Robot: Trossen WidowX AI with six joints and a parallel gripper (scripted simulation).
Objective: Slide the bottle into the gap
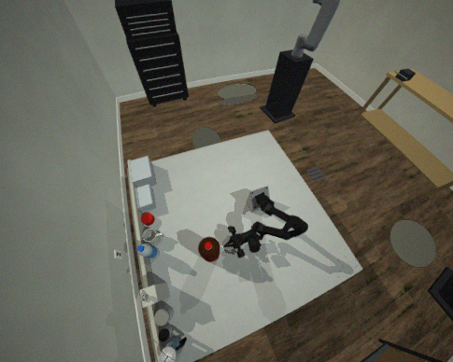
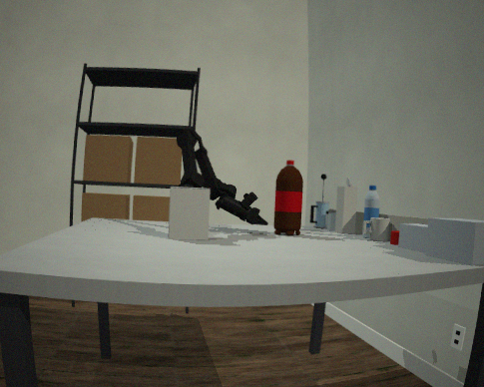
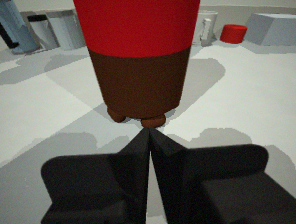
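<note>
The brown cola bottle lies 11 cm ahead of my hand, 2 cm to the right of it and 10 cm above it. Round my hand: french press: 46 cm ahead, 31 cm to the left, 8 cm above; water bottle: 43 cm ahead, 17 cm to the right, 5 cm above.
</note>
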